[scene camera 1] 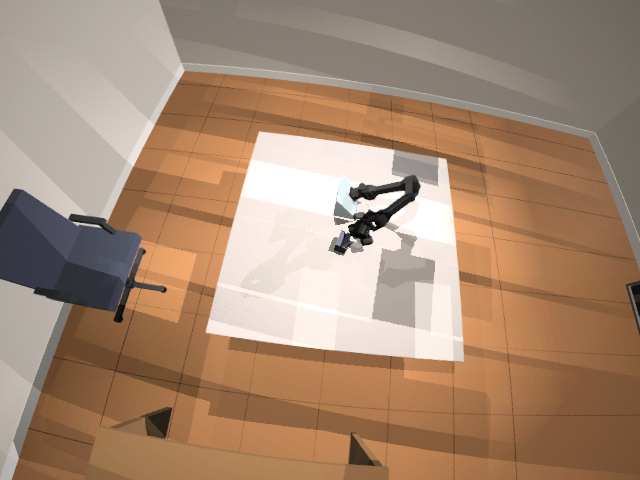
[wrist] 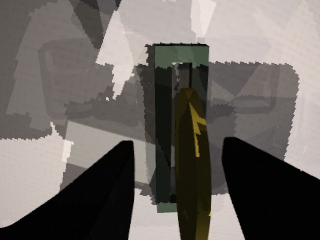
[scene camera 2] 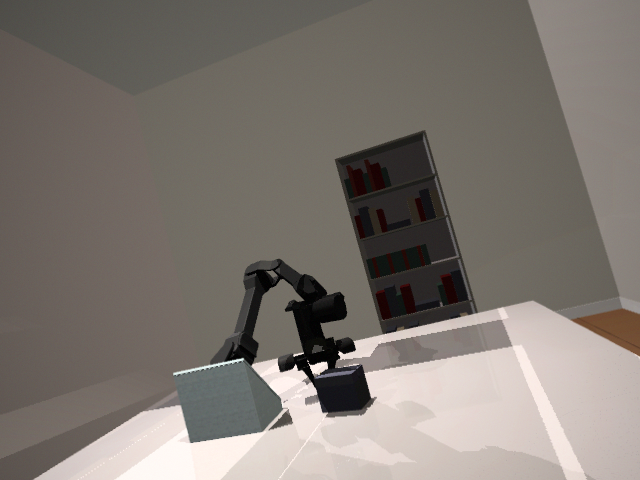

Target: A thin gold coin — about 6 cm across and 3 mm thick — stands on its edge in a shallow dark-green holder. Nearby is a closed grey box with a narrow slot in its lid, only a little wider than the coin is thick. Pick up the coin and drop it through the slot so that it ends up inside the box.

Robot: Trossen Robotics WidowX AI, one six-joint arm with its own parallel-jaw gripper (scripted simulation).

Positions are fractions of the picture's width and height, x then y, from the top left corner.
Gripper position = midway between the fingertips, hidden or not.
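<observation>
My gripper (scene camera 2: 0.51,0.81), also (wrist: 0.56,0.63).
</observation>
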